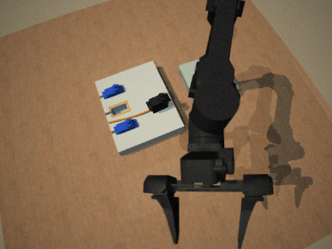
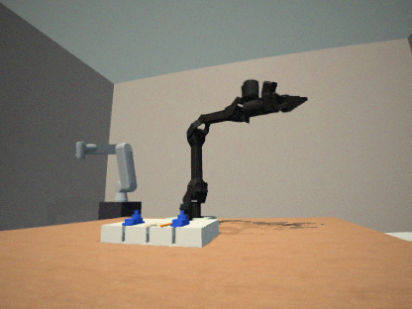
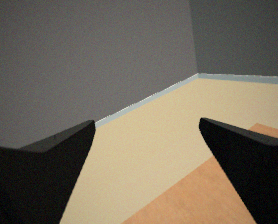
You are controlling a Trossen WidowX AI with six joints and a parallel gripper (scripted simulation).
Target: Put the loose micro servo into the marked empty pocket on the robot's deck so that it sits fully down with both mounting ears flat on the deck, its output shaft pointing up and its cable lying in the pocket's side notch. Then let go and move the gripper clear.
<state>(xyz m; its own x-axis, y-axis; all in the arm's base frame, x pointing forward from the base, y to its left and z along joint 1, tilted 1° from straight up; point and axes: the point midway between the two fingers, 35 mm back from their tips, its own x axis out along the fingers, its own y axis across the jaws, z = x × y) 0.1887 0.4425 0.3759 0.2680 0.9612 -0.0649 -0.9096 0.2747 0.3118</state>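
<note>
Right now my gripper tip is 30 mm short of the white deck, 460 mm to the left of it and 400 mm above it.
</note>
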